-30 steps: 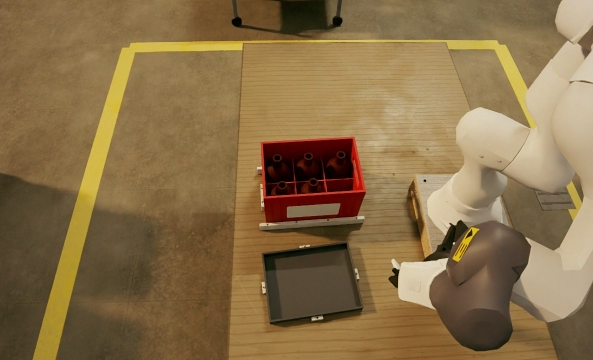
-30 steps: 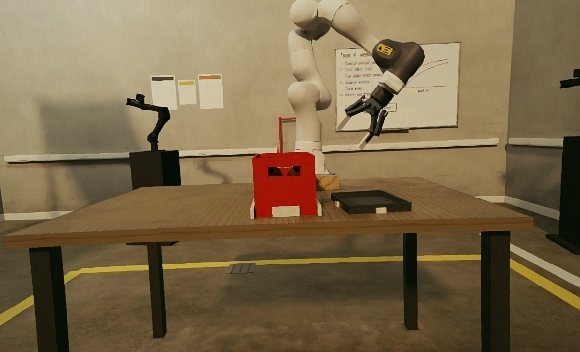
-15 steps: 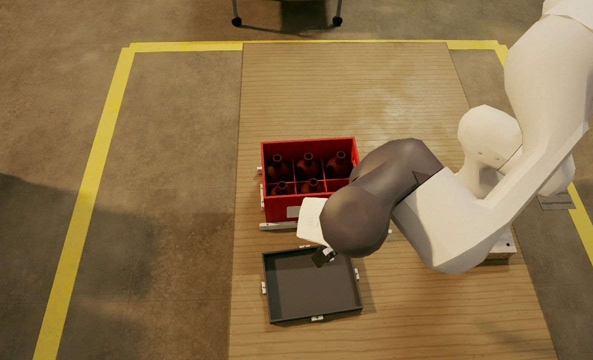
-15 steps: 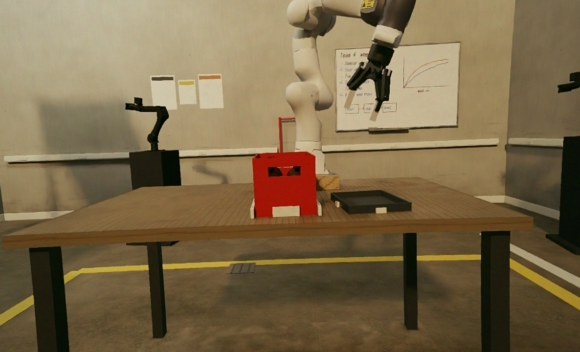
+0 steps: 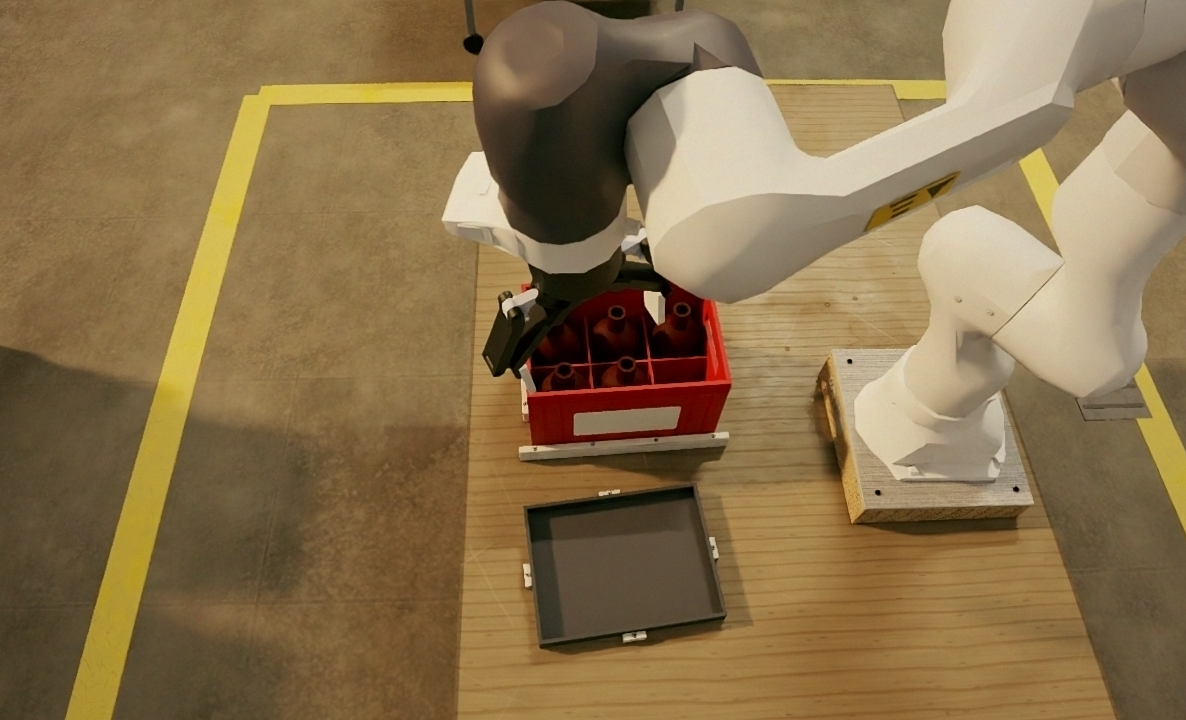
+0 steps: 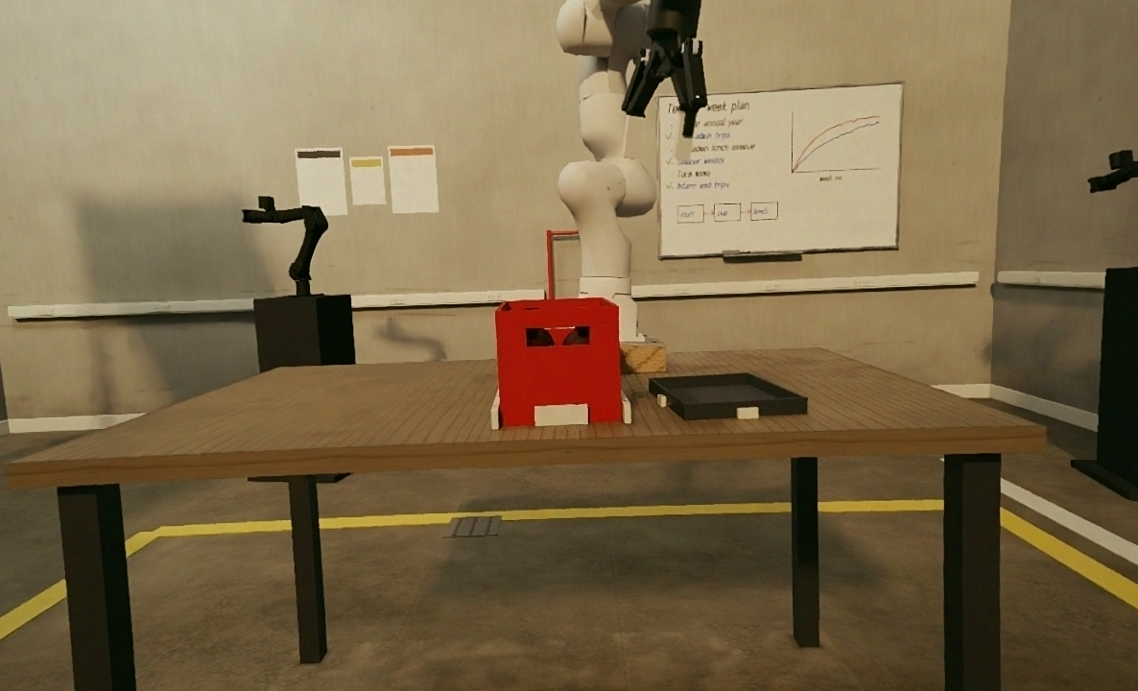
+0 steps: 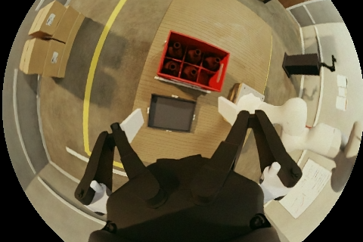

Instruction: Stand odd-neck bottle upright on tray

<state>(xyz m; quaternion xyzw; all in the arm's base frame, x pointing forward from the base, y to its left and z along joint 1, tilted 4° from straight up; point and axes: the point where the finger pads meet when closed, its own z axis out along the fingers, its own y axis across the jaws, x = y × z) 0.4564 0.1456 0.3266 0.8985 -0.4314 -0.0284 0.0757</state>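
The crate is 32 cm below my hand, 17 cm to the right of it and 2 cm behind it. Round my hand: glass bottle: 32 cm below, 13 cm to the right, 3 cm behind; then dark tray: 39 cm below, 10 cm to the left, 7 cm behind.
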